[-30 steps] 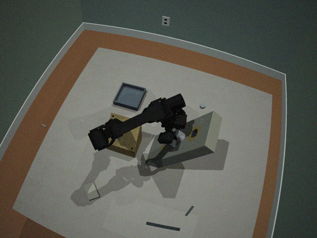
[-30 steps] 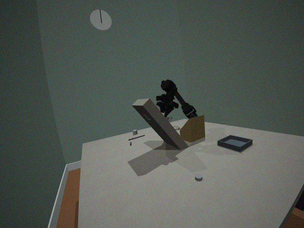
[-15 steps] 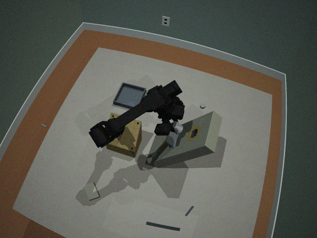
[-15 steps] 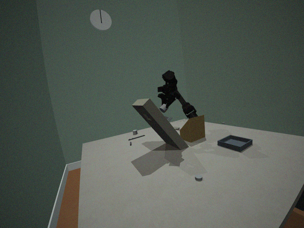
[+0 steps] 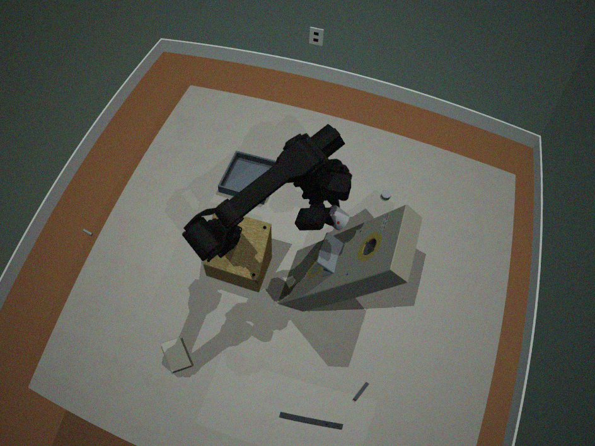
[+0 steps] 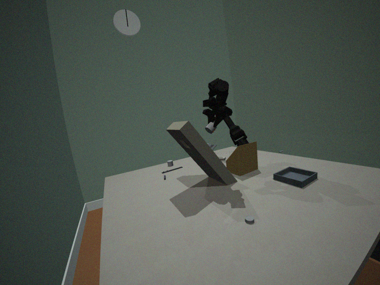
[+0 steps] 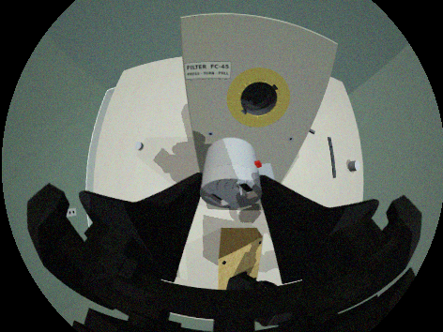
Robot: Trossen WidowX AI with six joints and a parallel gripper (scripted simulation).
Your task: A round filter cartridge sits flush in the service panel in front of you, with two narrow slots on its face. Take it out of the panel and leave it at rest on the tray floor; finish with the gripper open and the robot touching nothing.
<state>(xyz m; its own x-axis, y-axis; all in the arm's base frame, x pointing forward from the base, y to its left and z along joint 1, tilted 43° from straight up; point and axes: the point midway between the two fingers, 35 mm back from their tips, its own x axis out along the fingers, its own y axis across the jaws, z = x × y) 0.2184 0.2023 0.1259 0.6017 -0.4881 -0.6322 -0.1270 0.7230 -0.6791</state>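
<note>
Right now my gripper tip is 35 cm past the blue-grey tray, 30 cm above it and 21 cm to the right of it. Also, from my gripper tip: white block: 41 cm to the right, 30 cm below, 26 cm behind; short dark bar: 31 cm below, 28 cm to the right, 24 cm ahead; round filter cartridge: right at my gripper tip.
</note>
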